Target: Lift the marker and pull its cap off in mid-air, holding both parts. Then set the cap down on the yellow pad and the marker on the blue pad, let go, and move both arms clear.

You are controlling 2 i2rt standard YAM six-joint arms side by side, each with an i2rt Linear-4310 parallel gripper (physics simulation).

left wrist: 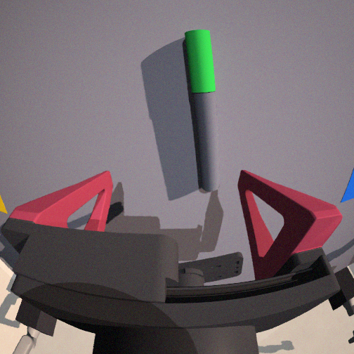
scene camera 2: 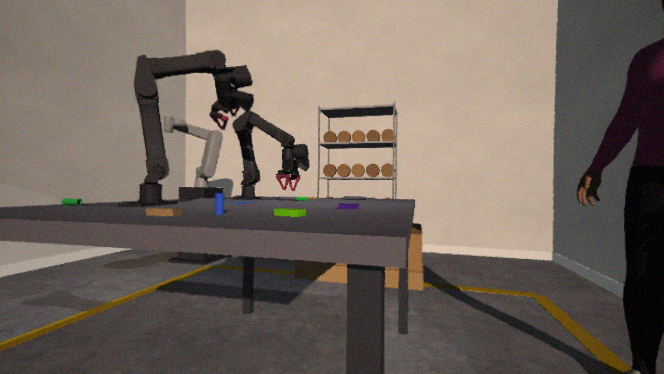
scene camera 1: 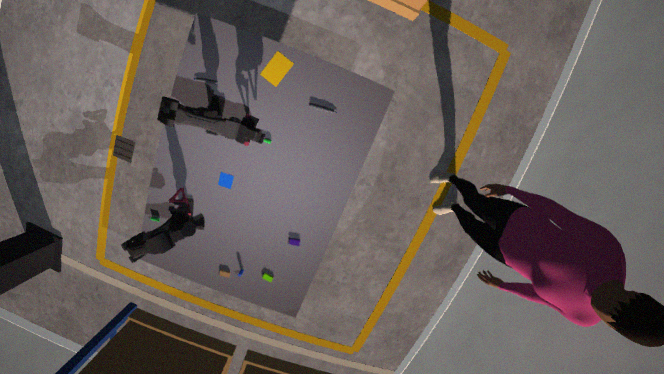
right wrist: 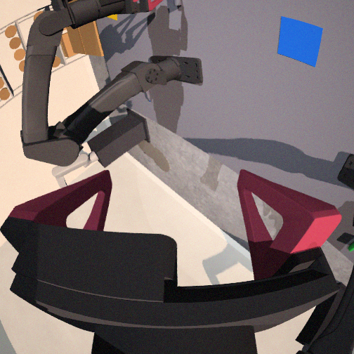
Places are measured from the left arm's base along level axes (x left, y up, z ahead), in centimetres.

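Pixels of known places: left gripper, between the fingertips: (scene camera 2: pixel 288 190); right gripper, between the fingertips: (scene camera 2: pixel 228 122) (scene camera 1: pixel 184 192); left arm's base, origin of its link: (scene camera 2: pixel 248 199) (scene camera 1: pixel 215 115); right arm's base, origin of its link: (scene camera 2: pixel 150 205).
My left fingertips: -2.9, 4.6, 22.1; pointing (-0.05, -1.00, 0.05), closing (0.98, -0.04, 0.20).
Observation:
For each thing: its middle in the pictures, then the offset to it from my left fingertips, as dx, dy, dz.
- green cap, middle of its body: (scene camera 2: pixel 301 198) (scene camera 1: pixel 266 140) -3.7, -3.8, +7.4
- yellow pad, middle of its body: (scene camera 1: pixel 276 68) +33.0, -4.6, +4.6
- blue pad, middle of its body: (scene camera 1: pixel 225 180) -30.4, -4.6, -10.8
- green cylinder, middle of its body: (scene camera 2: pixel 71 202) (scene camera 1: pixel 155 219) -64.3, -3.6, -50.9
- lime, middle of its body: (scene camera 2: pixel 290 212) (scene camera 1: pixel 267 277) -84.1, -3.9, +22.9
- upright blue cylinder, middle of its body: (scene camera 2: pixel 219 203) -84.3, -2.2, +6.4
- dark flat object, middle of its body: (scene camera 1: pixel 323 109) (scene camera 2: pixel 356 198) +18.9, -3.7, +32.5
The marker, with a grey body (left wrist: pixel 207 142) and a green cap (left wrist: pixel 200 61) (scene camera 1: pixel 268 141) (scene camera 2: pixel 301 198), lies capped on the table. My left gripper (left wrist: pixel 174 177) (scene camera 2: pixel 288 189) is open and empty, a little above the table. In the left wrist view the marker lies ahead of the fingertips, its grey tail end nearest them, right of centre. My right gripper (right wrist: pixel 174 176) (scene camera 2: pixel 228 121) is open and empty, high above the table. The yellow pad (scene camera 1: pixel 277 69) lies near the top of scene camera 1; the blue pad (scene camera 1: pixel 226 180) (right wrist: pixel 300 41) lies between the two arms.
A green cylinder (scene camera 1: pixel 155 218) (scene camera 2: pixel 72 201) lies beside the right arm. Purple (scene camera 1: pixel 294 241) (scene camera 2: pixel 348 206), orange (scene camera 1: pixel 224 273) (scene camera 2: pixel 164 212) and lime (scene camera 1: pixel 267 277) (scene camera 2: pixel 290 212) blocks and an upright blue cylinder (scene camera 2: pixel 219 204) stand farther off. A dark flat object (scene camera 1: pixel 322 104) lies right of the yellow pad.

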